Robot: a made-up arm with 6 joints. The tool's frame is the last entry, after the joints. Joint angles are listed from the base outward. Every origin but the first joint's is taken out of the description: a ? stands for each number. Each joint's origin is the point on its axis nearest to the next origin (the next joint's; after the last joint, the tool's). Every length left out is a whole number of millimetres.
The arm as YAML. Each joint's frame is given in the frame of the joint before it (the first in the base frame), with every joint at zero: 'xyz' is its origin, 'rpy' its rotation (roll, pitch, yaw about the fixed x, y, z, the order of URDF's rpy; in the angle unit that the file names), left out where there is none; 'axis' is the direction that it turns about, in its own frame. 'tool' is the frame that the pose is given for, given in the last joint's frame.
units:
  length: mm
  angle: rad
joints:
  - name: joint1
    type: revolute
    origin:
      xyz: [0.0, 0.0, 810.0]
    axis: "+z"
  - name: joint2
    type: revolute
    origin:
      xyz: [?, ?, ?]
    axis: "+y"
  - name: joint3
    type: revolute
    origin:
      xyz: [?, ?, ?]
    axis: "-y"
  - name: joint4
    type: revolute
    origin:
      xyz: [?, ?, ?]
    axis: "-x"
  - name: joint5
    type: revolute
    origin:
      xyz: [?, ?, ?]
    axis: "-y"
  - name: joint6
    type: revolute
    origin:
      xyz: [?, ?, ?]
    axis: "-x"
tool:
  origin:
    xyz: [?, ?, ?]
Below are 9 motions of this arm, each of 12 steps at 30 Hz.
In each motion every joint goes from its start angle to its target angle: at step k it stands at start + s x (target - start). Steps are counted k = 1, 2, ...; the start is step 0. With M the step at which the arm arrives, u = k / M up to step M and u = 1 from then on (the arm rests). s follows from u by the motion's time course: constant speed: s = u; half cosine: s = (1 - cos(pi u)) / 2; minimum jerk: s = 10 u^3 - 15 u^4 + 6 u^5.
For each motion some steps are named. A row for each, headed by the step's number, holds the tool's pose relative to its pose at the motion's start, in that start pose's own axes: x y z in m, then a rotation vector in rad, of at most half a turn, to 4 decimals.
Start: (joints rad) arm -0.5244 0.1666 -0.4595 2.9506 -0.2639 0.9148
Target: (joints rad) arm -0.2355 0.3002 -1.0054 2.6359 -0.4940 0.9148
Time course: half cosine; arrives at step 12
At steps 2, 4, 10, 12:
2: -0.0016 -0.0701 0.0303 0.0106 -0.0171 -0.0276
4: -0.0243 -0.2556 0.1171 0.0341 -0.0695 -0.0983
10: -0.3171 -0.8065 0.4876 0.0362 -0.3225 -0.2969
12: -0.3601 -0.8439 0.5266 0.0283 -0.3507 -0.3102

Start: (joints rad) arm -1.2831 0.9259 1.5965 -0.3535 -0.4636 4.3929
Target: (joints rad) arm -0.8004 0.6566 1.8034 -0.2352 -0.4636 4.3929
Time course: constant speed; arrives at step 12
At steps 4, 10, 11, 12:
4: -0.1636 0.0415 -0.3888 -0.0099 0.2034 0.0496
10: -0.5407 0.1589 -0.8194 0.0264 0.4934 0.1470
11: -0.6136 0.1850 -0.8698 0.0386 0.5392 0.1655
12: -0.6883 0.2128 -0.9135 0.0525 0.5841 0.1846

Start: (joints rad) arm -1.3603 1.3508 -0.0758 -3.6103 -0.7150 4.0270
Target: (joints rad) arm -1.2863 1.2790 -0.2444 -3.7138 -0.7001 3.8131
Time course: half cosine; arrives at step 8
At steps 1, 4, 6, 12:
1: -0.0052 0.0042 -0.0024 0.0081 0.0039 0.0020
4: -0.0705 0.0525 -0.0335 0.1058 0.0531 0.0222
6: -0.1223 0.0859 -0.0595 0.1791 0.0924 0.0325
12: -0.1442 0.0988 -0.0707 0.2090 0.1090 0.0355

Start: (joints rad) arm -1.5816 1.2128 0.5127 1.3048 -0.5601 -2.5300
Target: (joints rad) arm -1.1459 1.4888 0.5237 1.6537 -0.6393 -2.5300
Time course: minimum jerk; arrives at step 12
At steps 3, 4, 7, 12:
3: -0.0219 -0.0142 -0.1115 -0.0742 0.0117 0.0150
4: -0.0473 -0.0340 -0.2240 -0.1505 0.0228 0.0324
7: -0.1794 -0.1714 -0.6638 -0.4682 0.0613 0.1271
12: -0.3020 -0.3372 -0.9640 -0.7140 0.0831 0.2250

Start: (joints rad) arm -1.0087 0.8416 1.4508 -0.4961 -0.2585 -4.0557
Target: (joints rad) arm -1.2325 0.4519 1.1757 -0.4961 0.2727 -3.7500
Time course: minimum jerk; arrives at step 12
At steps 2, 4, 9, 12:
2: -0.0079 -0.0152 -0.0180 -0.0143 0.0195 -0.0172
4: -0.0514 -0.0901 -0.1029 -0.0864 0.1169 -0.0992
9: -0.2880 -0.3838 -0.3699 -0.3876 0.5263 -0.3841
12: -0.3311 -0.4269 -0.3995 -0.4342 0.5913 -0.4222

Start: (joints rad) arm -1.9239 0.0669 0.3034 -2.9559 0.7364 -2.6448
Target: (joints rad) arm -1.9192 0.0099 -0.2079 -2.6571 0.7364 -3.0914
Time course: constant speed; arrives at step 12
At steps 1, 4, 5, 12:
1: 0.0396 0.0271 -0.0306 0.0136 0.0379 0.0074
4: 0.1493 0.1130 -0.1306 0.0504 0.1501 0.0244
5: 0.1825 0.1430 -0.1664 0.0613 0.1869 0.0284
12: 0.3651 0.3681 -0.4475 0.1183 0.4338 0.0361

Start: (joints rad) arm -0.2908 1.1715 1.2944 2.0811 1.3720 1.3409
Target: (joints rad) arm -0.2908 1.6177 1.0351 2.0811 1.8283 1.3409
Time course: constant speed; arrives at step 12
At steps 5, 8, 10, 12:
5: 0.2767 0.0622 0.4979 0.2561 -0.1018 -0.3178
8: 0.4211 0.0305 0.8027 0.4140 -0.1395 -0.5113
10: 0.5064 -0.0180 1.0035 0.5208 -0.1545 -0.6405
12: 0.5819 -0.0873 1.1998 0.6289 -0.1611 -0.7696

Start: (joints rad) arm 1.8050 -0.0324 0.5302 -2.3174 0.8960 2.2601
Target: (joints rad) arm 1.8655 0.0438 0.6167 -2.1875 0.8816 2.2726
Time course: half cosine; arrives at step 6
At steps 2, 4, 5, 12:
2: -0.0012 0.0226 0.0009 -0.0236 -0.0209 0.0020
4: -0.0050 0.0681 0.0017 -0.0699 -0.0635 0.0059
5: -0.0069 0.0849 0.0017 -0.0865 -0.0793 0.0073
12: -0.0076 0.0910 0.0016 -0.0926 -0.0851 0.0078

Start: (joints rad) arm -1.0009 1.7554 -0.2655 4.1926 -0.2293 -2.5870
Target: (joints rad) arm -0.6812 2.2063 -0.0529 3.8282 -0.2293 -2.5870
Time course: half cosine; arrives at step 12
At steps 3, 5, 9, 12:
3: 0.0572 0.0495 0.0097 0.0155 0.0225 0.0324
5: 0.1396 0.1333 0.0132 0.0394 0.0633 0.0794
9: 0.2888 0.3382 -0.0303 0.0901 0.1764 0.1667
12: 0.3245 0.4046 -0.0578 0.1051 0.2169 0.1885

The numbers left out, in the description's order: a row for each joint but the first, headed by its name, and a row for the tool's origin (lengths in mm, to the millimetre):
joint2: 160.0 0.0 0.0
joint3: 0.0 0.0 780.0
joint4: 1450.0 0.0 270.0
joint5: 0.0 0.0 0.0
joint6: 120.0 0.0 0.0
tool: 0.0 0.0 0.0

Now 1 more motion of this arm.
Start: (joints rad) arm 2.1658 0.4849 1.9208 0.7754 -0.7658 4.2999
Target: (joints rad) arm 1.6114 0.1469 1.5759 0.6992 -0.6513 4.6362
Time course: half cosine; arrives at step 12
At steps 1, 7, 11, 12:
1: 0.0012 0.0037 0.0056 -0.0110 -0.0053 0.0034
7: -0.0102 0.1528 0.1741 -0.4114 -0.2021 0.1018
11: -0.0565 0.2426 0.2331 -0.6467 -0.3219 0.1390
12: -0.0593 0.2468 0.2351 -0.6581 -0.3278 0.1404

